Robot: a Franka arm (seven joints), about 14 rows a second.
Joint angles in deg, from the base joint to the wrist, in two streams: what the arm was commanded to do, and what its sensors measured. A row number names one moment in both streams.
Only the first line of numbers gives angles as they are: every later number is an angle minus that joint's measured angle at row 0.
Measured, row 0:
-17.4 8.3 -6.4 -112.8 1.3 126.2 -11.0
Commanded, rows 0 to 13:
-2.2 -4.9 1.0 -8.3 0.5 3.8 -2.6
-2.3 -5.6 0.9 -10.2 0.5 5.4 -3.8
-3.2 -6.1 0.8 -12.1 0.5 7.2 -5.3
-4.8 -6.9 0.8 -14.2 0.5 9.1 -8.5
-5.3 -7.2 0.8 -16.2 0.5 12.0 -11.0
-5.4 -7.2 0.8 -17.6 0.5 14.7 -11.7
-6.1 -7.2 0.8 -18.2 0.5 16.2 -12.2
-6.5 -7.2 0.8 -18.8 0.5 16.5 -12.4
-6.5 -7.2 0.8 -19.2 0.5 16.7 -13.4
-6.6 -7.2 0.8 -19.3 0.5 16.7 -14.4
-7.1 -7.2 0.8 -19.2 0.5 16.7 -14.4
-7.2 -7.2 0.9 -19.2 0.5 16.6 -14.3
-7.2 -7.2 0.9 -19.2 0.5 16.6 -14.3
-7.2 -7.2 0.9 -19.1 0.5 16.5 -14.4
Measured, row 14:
-5.9 -5.2 0.0 -17.1 0.0 15.5 -13.1
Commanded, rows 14 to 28:
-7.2 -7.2 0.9 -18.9 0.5 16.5 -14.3
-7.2 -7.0 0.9 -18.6 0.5 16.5 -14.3
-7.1 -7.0 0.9 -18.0 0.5 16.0 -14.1
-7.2 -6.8 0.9 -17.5 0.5 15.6 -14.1
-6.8 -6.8 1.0 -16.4 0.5 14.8 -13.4
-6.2 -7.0 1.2 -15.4 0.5 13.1 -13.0
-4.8 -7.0 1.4 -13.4 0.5 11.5 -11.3
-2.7 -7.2 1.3 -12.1 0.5 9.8 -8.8
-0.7 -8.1 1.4 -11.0 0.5 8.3 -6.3
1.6 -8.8 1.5 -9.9 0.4 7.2 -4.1
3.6 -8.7 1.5 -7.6 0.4 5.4 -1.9
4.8 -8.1 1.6 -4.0 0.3 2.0 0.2
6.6 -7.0 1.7 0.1 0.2 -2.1 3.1
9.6 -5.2 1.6 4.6 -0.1 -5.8 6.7
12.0 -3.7 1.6 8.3 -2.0 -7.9 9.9
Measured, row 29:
8.1 -7.6 2.1 0.1 -0.4 -2.3 4.6
